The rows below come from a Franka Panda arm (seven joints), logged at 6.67 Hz.
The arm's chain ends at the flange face. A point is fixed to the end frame.
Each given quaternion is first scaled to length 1.
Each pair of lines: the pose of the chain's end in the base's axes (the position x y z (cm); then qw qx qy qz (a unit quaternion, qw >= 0)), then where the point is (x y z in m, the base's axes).
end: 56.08 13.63 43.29 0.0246 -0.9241 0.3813 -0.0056
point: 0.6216 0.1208 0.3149
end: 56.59 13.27 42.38 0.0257 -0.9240 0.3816 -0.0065
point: 0.6270 0.1174 0.3059
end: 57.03 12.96 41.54 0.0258 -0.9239 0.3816 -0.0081
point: 0.6317 0.1141 0.2977
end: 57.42 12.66 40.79 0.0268 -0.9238 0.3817 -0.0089
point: 0.6359 0.1113 0.2903
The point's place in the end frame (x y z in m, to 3 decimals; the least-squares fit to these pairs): 0.055 -0.026 0.119
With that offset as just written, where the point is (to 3 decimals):
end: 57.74 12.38 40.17 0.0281 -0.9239 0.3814 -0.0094
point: 0.639 0.109 0.284
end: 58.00 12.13 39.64 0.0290 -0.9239 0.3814 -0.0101
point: 0.642 0.106 0.279
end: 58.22 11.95 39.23 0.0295 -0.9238 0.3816 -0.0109
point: 0.645 0.105 0.275
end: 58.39 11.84 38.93 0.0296 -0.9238 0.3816 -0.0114
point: 0.646 0.103 0.272
